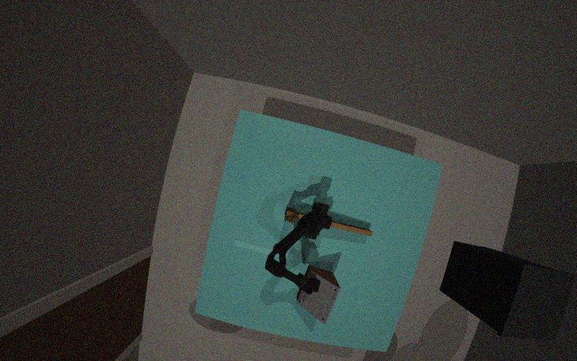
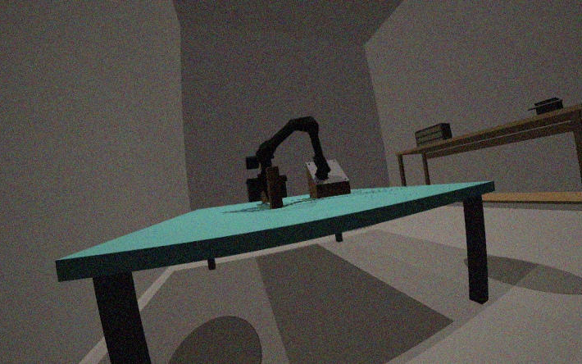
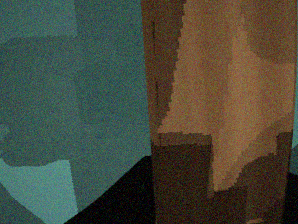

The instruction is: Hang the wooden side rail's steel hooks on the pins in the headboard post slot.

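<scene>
Now: gripper tip 130 mm to the right of the headboard post and 40 mm below it.
</scene>
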